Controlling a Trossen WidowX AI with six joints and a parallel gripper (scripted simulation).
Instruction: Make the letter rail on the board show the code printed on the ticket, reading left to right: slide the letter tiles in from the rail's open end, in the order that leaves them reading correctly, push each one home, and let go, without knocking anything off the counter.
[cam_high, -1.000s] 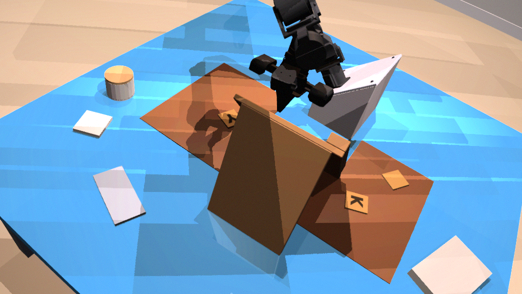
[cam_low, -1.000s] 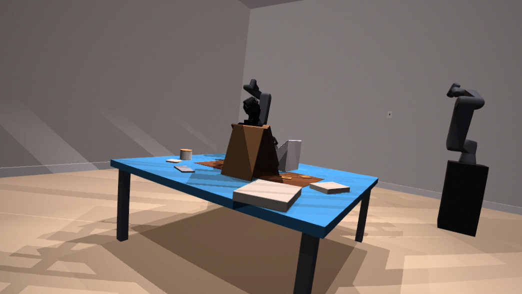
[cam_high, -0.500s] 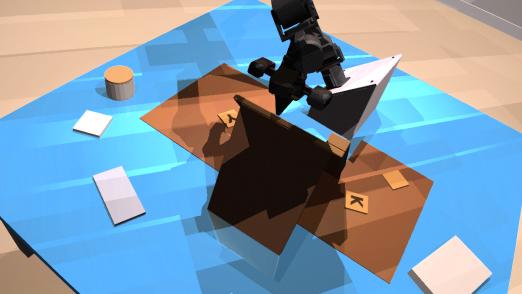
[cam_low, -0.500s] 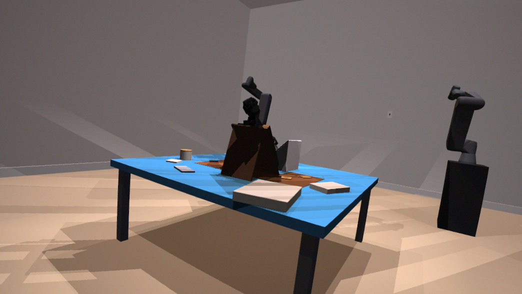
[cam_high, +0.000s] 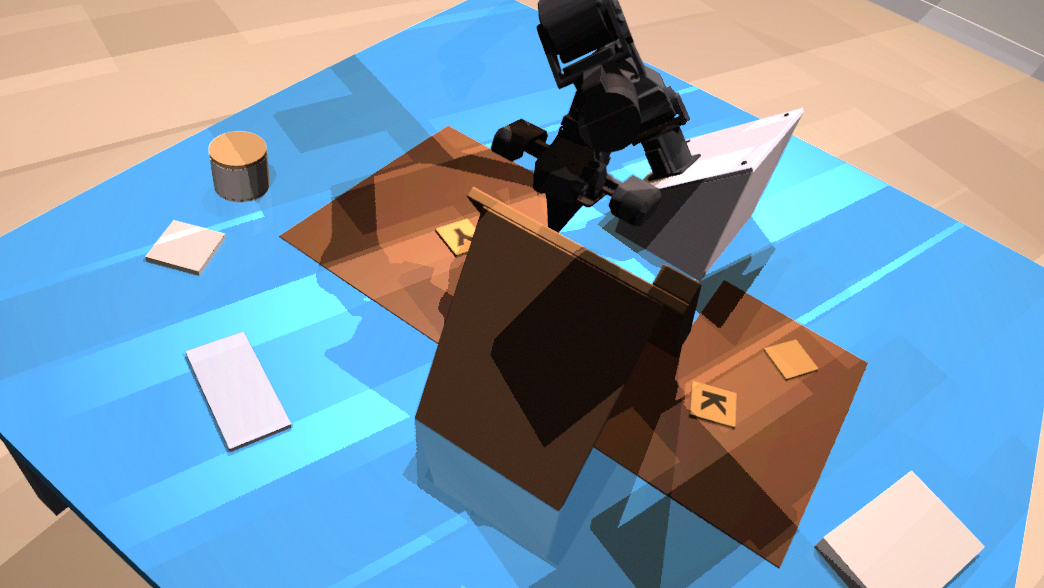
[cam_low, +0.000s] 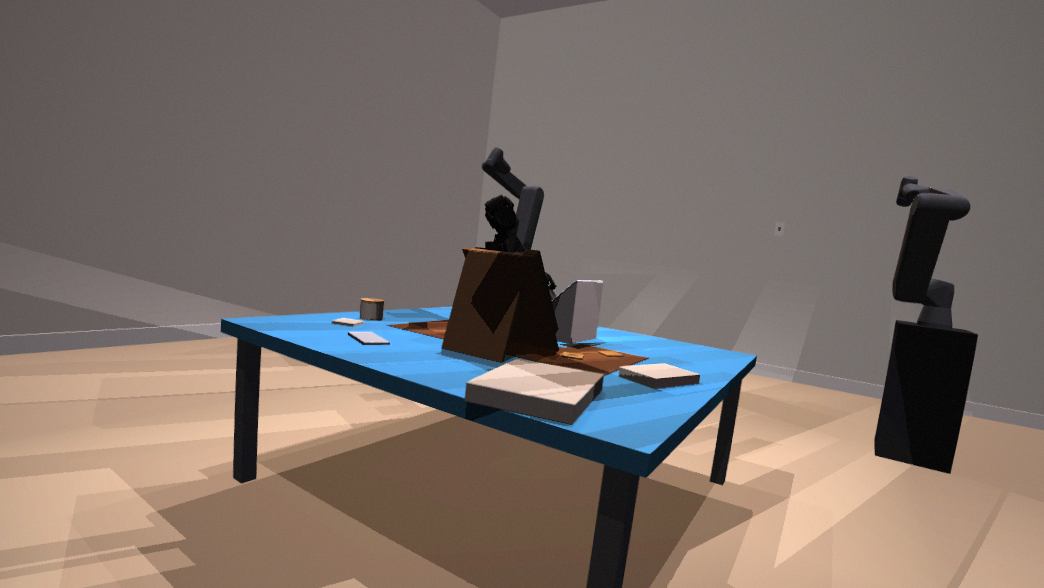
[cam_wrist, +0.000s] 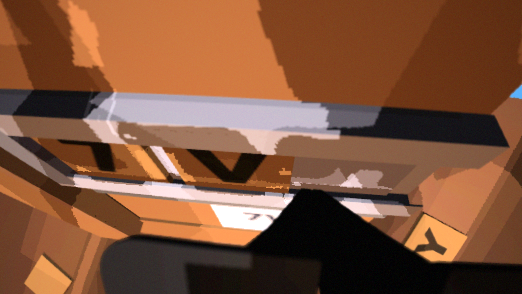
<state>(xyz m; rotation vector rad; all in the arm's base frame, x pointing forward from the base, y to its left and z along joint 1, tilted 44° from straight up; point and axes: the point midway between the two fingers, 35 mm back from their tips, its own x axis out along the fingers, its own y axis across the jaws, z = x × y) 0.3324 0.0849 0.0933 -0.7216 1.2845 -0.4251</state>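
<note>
My gripper tip is 9 cm above the white ticket, 5 cm past it and 2 cm to the right of it. Round my gripper tip: grey card 31 cm ahead, 19 cm to the right, 18 cm below; then brown mat 18 cm below, 14 cm behind, 2 cm to the left; then white card 42 cm to the right, 21 cm ahead, 18 cm below.
</note>
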